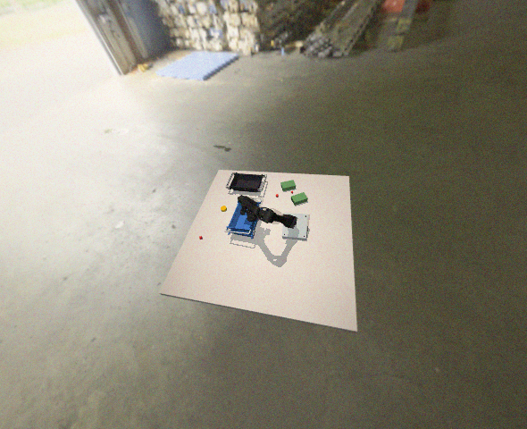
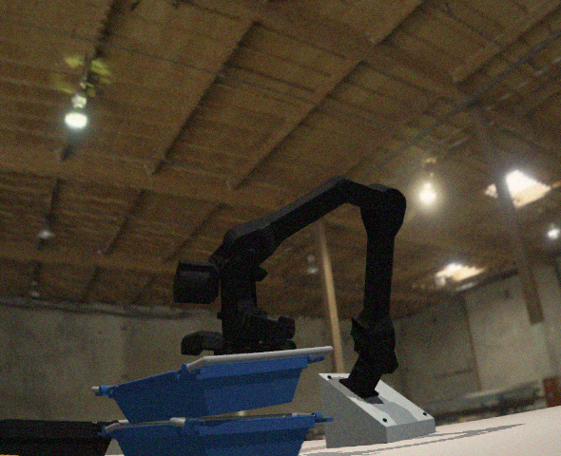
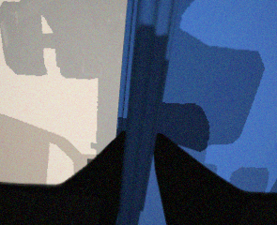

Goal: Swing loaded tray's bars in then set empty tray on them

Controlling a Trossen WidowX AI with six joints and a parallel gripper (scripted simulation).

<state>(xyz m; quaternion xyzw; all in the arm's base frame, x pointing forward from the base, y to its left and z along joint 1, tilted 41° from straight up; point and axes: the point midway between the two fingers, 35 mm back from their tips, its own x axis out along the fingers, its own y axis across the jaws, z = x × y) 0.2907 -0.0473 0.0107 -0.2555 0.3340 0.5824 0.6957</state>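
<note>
Right now my gripper tip is 80 mm short of the blue tray, 30 mm below it and 10 mm to the left of it. Also, from my gripper tip: yellow disc 310 mm ahead, 170 mm to the right, 80 mm below.
</note>
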